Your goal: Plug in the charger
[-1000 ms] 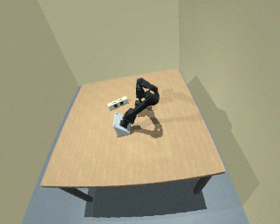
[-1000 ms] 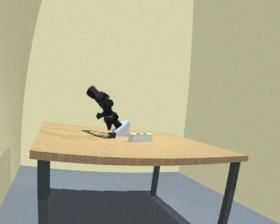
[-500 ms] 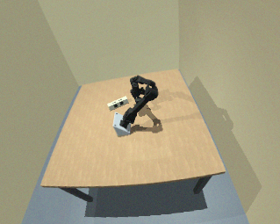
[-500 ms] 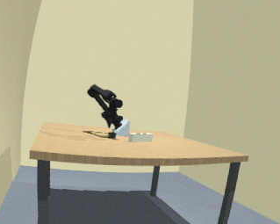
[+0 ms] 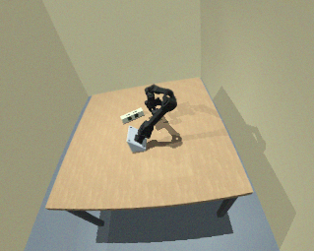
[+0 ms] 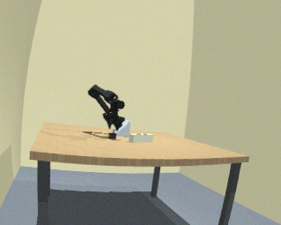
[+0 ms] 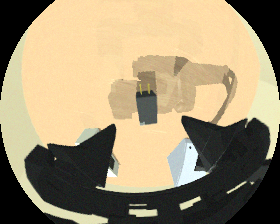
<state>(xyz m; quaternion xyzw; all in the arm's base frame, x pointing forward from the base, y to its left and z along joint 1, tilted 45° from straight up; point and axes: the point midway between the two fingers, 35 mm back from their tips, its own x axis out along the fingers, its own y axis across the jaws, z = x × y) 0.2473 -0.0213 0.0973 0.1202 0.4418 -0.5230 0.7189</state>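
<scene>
Now: gripper tip 1 cm short of the dark two-prong charger, 2 cm to the left of it and 4 cm above it.
</scene>
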